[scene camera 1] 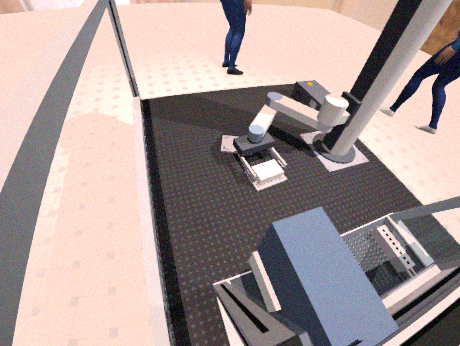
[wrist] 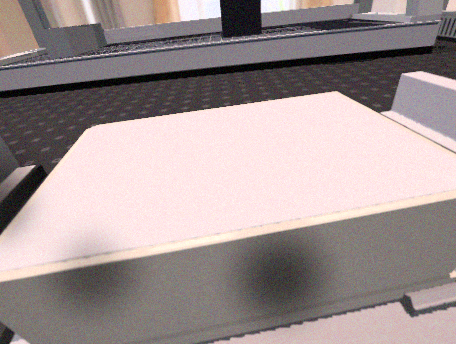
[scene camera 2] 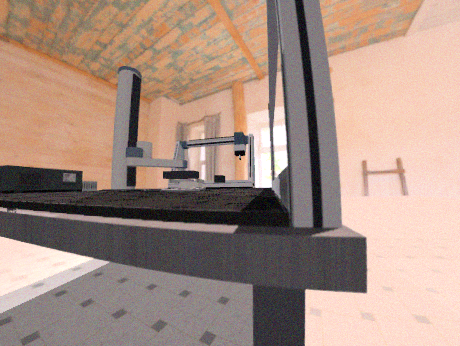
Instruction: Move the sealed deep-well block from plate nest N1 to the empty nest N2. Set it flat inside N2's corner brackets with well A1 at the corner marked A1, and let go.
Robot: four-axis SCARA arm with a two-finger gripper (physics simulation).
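Places are measured from the arm's base along level axes (x back, y right, z up), in metres.
Where they show: gripper, between the fingertips: [scene camera 1: 270, 171] [wrist: 215, 123]; arm's base, origin of its link: [scene camera 1: 332, 148].
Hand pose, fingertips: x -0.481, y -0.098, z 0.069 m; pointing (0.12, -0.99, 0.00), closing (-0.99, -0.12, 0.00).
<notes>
Things, the pixels of their top centre, and the offset from my fingertips. "spot": a spot on its surface instead. Level surfaces: height alone.
- white sealed deep-well block, centre of its top: [wrist: 230, 145] [scene camera 1: 267, 169] [scene camera 2: 191, 181] dy +0.016, dx -0.005, dz -0.002 m
- pale nest plate, centre of its top: [wrist: 237, 217] [scene camera 1: 266, 174] dy +0.016, dx -0.005, dz -0.038 m
- low corner bracket, a spot on its surface: [wrist: 434, 299] spot: dy +0.057, dx -0.062, dz -0.039 m
- large blue-topped instrument, a spot on its surface: [scene camera 1: 320, 270] spot: dy -0.440, dx -0.268, dz +0.432 m
- dark deck, height of its surface: dz -0.055 m
- grey box, a spot on its surface: [scene camera 1: 311, 91] spot: dy +0.502, dx +0.548, dz +0.059 m
- frame post, a spot on its surface: [scene camera 2: 322, 125] spot: dy +0.823, dx -0.552, dz +0.022 m
The white sealed deep-well block [scene camera 1: 267, 170] [wrist: 240, 170] sits flat on a pale nest plate [scene camera 1: 261, 187] [wrist: 345, 322]. A low corner bracket [wrist: 434, 299] shows by its near side in the wrist view. The other nest plate [scene camera 1: 228, 144] lies further back, partly covered by the dark gripper body, and shows no block on its visible part. The nest labels and the A1 mark cannot be read. My gripper [scene camera 1: 270, 173] [wrist: 215, 123] is open, with its long fingers low on either side of the block. Any contact between fingers and block cannot be made out.
A large blue-topped instrument [scene camera 1: 320, 270] stands at the near side of the dark deck [scene camera 1: 200, 215]. The arm's column [scene camera 1: 372, 100] [scene camera 2: 121, 130] and a grey box [scene camera 1: 311, 91] stand behind. A gantry machine [scene camera 2: 210, 142] and a frame post [scene camera 2: 322, 125] also show.
</notes>
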